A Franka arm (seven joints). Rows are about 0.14 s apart.
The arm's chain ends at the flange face. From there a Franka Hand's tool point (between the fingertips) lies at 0.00 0.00 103.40 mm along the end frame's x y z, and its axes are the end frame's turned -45 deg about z.
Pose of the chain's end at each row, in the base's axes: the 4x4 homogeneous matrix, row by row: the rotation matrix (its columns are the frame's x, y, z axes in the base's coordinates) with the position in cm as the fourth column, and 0 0 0 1 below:
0.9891, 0.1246, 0.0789, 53.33; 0.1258, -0.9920, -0.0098, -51.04; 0.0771, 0.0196, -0.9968, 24.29; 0, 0, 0, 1
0.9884, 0.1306, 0.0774, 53.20; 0.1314, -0.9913, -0.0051, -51.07; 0.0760, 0.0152, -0.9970, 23.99; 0, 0, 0, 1
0.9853, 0.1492, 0.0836, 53.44; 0.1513, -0.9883, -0.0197, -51.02; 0.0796, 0.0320, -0.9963, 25.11; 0, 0, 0, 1
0.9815, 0.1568, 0.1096, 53.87; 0.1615, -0.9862, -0.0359, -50.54; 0.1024, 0.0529, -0.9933, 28.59; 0, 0, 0, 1
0.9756, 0.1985, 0.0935, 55.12; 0.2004, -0.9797, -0.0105, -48.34; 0.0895, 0.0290, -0.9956, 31.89; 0, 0, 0, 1
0.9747, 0.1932, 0.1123, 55.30; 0.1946, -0.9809, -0.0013, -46.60; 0.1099, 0.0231, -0.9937, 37.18; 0, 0, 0, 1
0.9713, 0.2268, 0.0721, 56.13; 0.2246, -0.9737, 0.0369, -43.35; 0.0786, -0.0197, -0.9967, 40.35; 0, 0, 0, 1
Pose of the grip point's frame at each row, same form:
0.6113, 0.7875, 0.0789, 54.15; 0.7904, -0.6125, -0.0098, -51.14; 0.0407, 0.0684, -0.9968, 13.98; 0, 0, 0, 1
0.6066, 0.7913, 0.0774, 54.00; 0.7939, -0.6080, -0.0051, -51.12; 0.0430, 0.0645, -0.9970, 13.68; 0, 0, 0, 1
0.5912, 0.8022, 0.0836, 54.30; 0.8058, -0.5918, -0.0197, -51.22; 0.0337, 0.0789, -0.9963, 14.81; 0, 0, 0, 1
0.5832, 0.8049, 0.1096, 55.00; 0.8115, -0.5832, -0.0359, -50.91; 0.0350, 0.1098, -0.9933, 18.32; 0, 0, 0, 1
0.5495, 0.8302, 0.0935, 56.09; 0.8345, -0.5510, -0.0105, -48.45; 0.0428, 0.0838, -0.9956, 21.60; 0, 0, 0, 1
0.5526, 0.8258, 0.1123, 56.46; 0.8312, -0.5560, -0.0013, -46.61; 0.0614, 0.0940, -0.9937, 26.91; 0, 0, 0, 1
0.5264, 0.8472, 0.0721, 56.88; 0.8473, -0.5297, 0.0369, -42.97; 0.0695, 0.0416, -0.9967, 30.04; 0, 0, 0, 1

